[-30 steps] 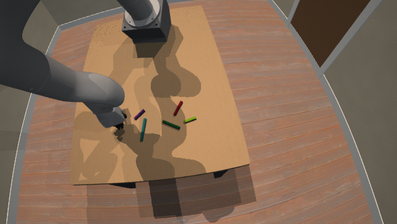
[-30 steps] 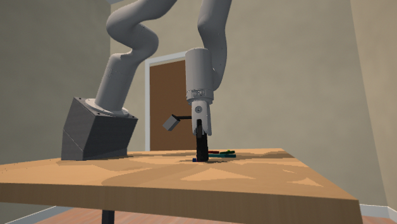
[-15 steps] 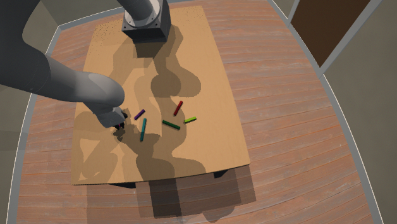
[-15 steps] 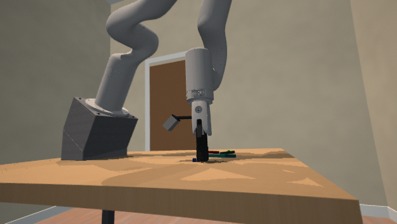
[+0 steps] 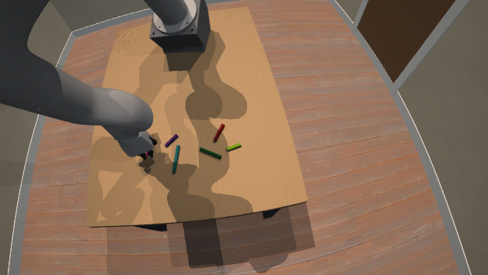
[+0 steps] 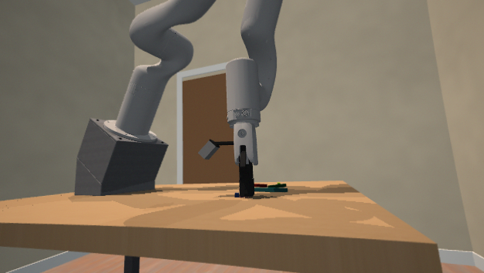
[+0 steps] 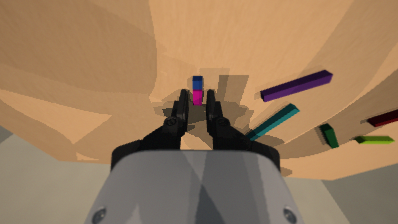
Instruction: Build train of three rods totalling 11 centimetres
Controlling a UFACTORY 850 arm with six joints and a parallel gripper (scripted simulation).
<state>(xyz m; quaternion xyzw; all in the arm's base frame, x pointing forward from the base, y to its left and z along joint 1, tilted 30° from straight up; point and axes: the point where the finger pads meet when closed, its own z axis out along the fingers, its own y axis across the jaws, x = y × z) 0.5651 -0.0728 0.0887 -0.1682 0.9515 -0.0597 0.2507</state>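
Now: the magenta rod 20 mm below my hand and 10 mm behind it. Round my hand: turquoise rod (110 mm to the left, 20 mm below, 20 mm ahead); then small blue rod (20 mm below, 20 mm behind, 10 mm to the right); then purple rod (90 mm to the left, 50 mm behind, 20 mm below).
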